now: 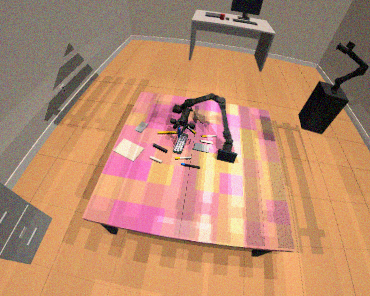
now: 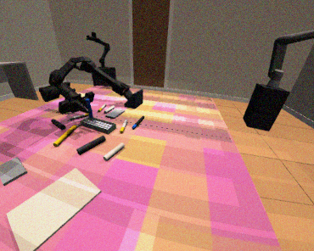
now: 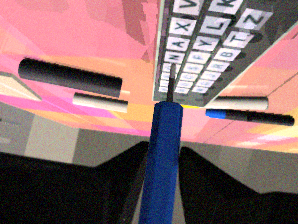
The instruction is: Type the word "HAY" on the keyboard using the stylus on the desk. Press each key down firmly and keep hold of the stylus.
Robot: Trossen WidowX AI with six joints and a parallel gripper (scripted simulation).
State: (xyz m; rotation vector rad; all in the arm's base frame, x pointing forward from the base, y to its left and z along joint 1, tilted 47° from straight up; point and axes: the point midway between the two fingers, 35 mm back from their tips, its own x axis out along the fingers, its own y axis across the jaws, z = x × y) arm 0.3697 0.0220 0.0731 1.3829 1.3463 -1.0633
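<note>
My gripper tip is 11 cm short of the yellow marker, 6 cm to the left of it and 8 cm above it. The rest, counted from my gripper tip: grey block 34 cm ahead, 6 cm to the right, 8 cm below; then blue-tipped pen 12 cm behind, 19 cm to the left, 8 cm below; then blue stylus 1 cm below.
</note>
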